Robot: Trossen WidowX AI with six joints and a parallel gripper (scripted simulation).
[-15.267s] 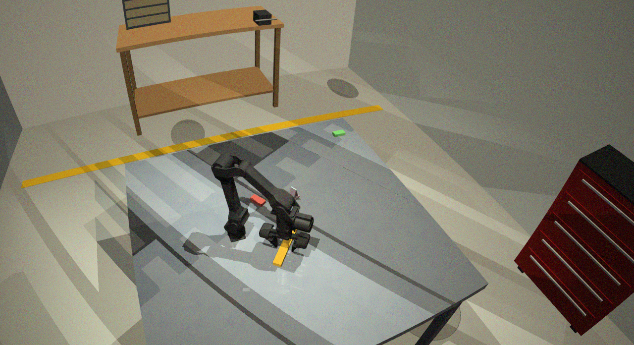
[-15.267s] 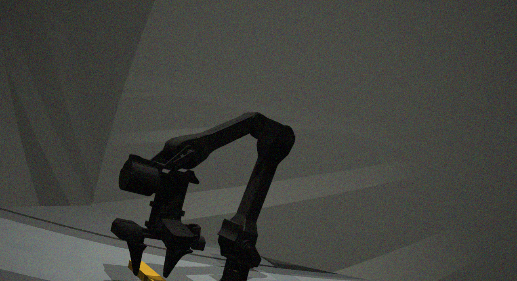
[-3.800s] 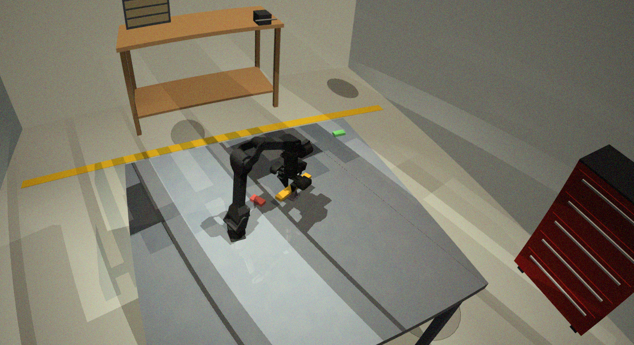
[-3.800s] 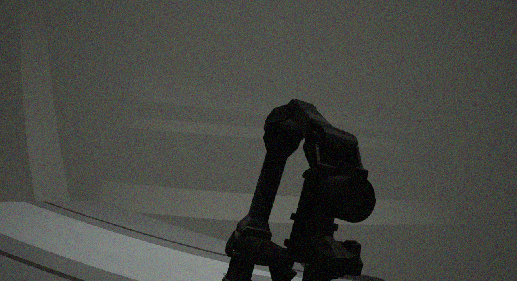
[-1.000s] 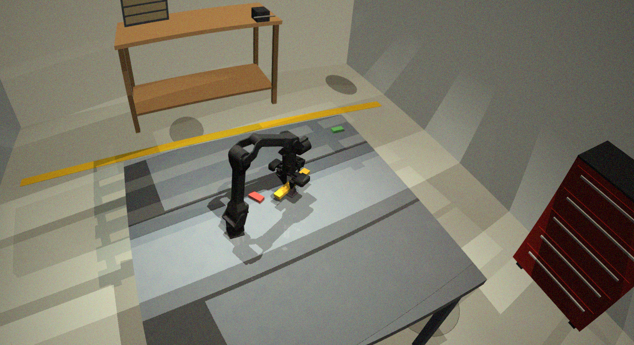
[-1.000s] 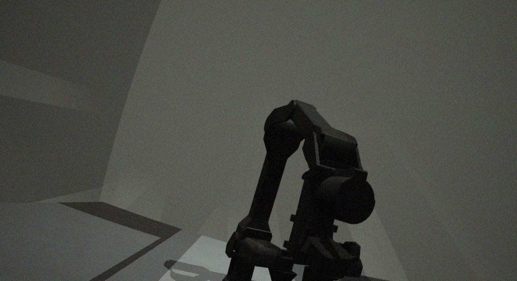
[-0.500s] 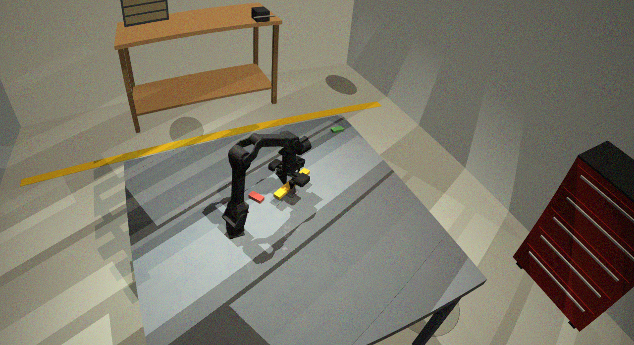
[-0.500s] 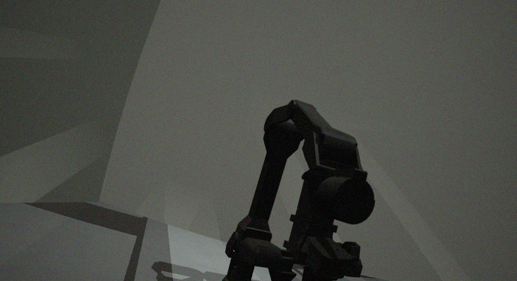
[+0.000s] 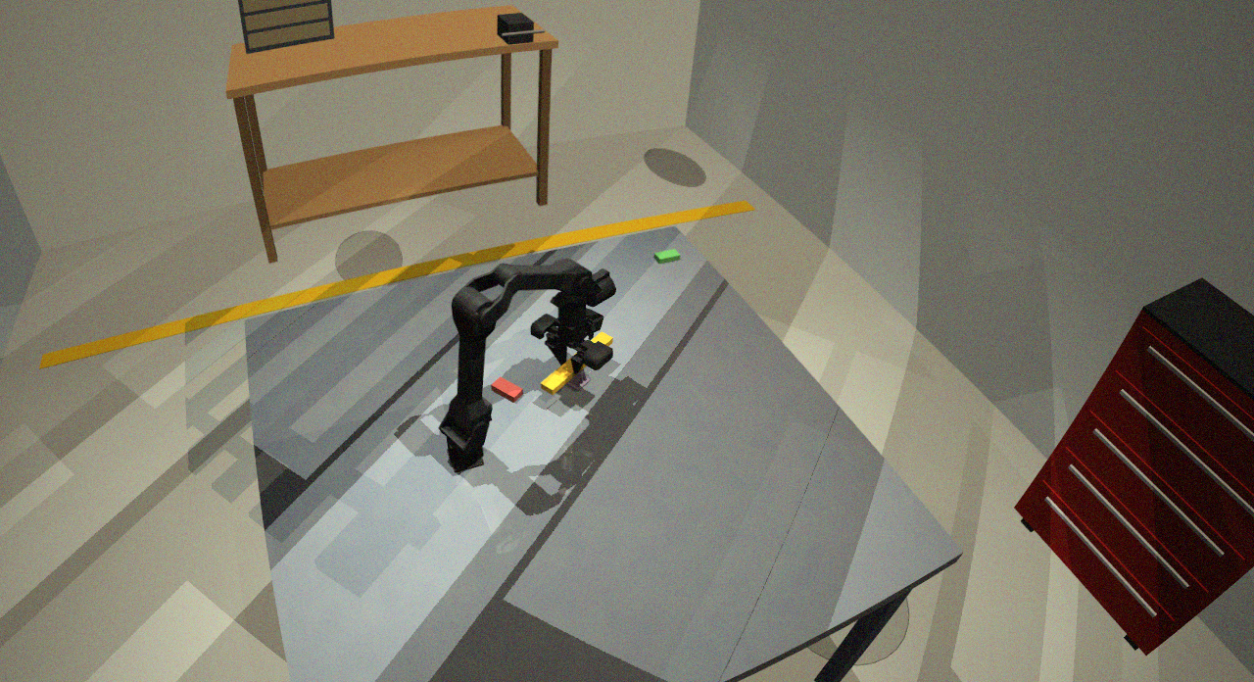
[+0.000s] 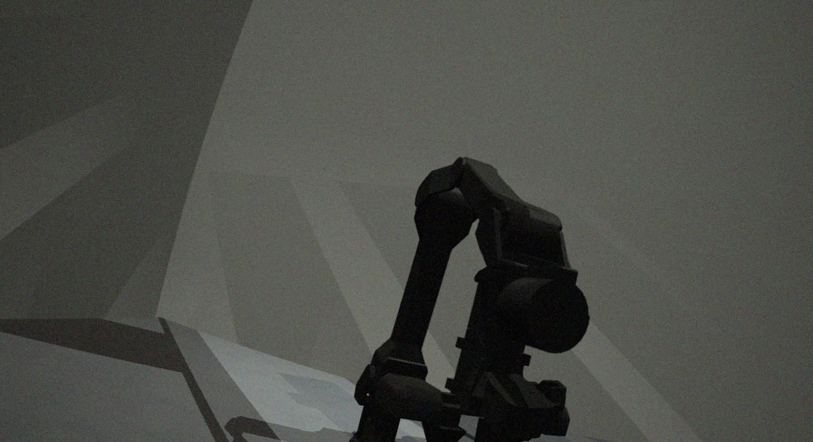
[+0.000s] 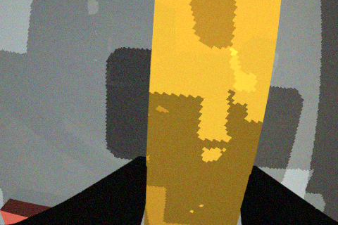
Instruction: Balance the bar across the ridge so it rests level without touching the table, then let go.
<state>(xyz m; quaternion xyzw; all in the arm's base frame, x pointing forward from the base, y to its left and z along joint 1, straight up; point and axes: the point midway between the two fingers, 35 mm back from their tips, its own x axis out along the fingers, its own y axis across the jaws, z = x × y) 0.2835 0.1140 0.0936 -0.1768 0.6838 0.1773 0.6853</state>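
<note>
The yellow bar is 20 mm ahead of my gripper tip and 10 mm to the left of it. Round my gripper tip: red block (140 mm behind, 50 mm below, 40 mm to the left); green block (460 mm ahead, 390 mm to the left, 50 mm below).
</note>
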